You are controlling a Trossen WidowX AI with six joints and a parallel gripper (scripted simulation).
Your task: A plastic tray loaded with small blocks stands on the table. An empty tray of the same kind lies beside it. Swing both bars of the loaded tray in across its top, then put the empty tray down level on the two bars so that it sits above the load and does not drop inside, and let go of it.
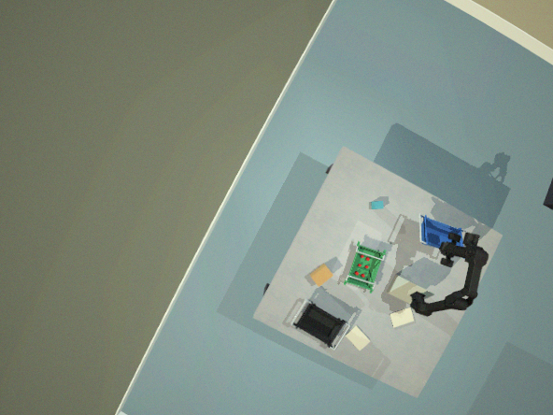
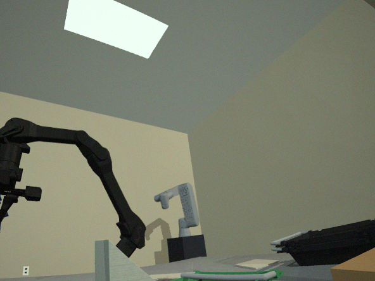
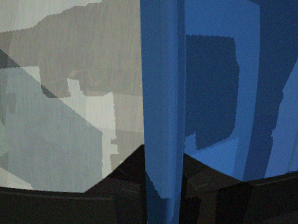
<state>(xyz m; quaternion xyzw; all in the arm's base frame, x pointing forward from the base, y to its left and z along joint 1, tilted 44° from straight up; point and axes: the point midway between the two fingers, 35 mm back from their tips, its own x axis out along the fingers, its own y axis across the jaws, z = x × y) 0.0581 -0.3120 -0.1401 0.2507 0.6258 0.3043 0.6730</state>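
My gripper tip is 10 mm short of the blue tray and 80 mm to the left of it. Also, from my gripper tip: orange block: 540 mm ahead, 460 mm to the left, 150 mm below; then cyan block: 390 mm ahead, 110 mm to the right, 150 mm below.
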